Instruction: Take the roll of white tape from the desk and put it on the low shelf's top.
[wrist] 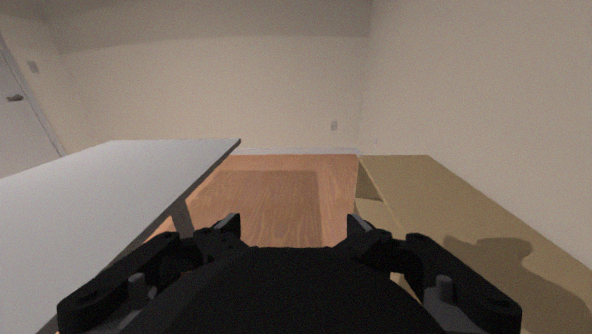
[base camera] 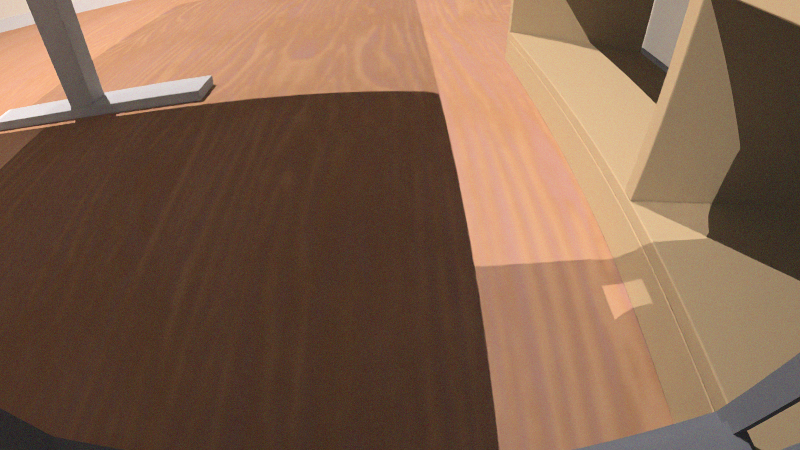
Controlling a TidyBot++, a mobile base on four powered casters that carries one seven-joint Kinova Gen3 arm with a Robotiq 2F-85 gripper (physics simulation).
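Frame: origin at the arm's base, x ahead, y right, z down, level; millimetres.
Seen in the pictures: gripper, between the fingertips: (wrist: 293, 225).
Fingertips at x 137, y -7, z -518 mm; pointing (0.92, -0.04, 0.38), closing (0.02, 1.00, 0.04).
Observation:
A point is followed by its place in that frame.
My gripper (wrist: 293, 225) {z -518, x 137, y -7 mm} is open, its two fingers wide apart with no object between them, over the gap between the desk and the shelf. The desk (wrist: 125, 185) {z -323, x 541, y -573 mm} has a pale grey top and fills the left of the wrist view. The roll of white tape does not show in either view. The low shelf (wrist: 425, 200) {z -213, x 597, y 427 mm} (base camera: 679, 128) {z 215, x 408, y 311 mm} is tan wood and runs along the right side in both views. Its flat top shows in the wrist view, with the gripper's shadow on the near part. In the base view its open compartments face the floor strip.
A grey desk leg (base camera: 69, 55) {z 242, x 880, y -700 mm} with a flat foot (base camera: 159, 92) stands at the upper left of the base view. A dark shadow covers much of the wooden floor (base camera: 520, 195) {z 397, x 513, y 186 mm}. Walls rise behind and to the right, and a door (wrist: 22, 125) {z -243, x 2000, y -3035 mm} is at the far left.

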